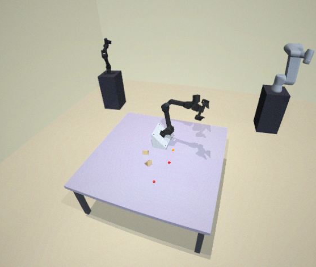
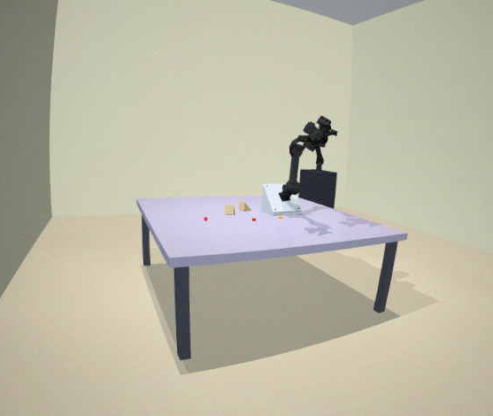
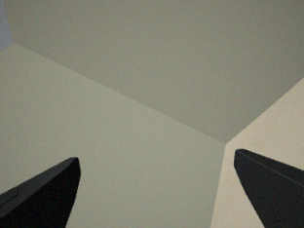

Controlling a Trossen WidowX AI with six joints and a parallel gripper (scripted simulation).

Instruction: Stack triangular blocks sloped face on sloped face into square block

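My gripper tip is now 490 mm above the tan triangular block, 480 mm to the left of it and 180 mm short of it. Round my gripper tip: small orange piece (500 mm below, 290 mm to the right, 60 mm behind).
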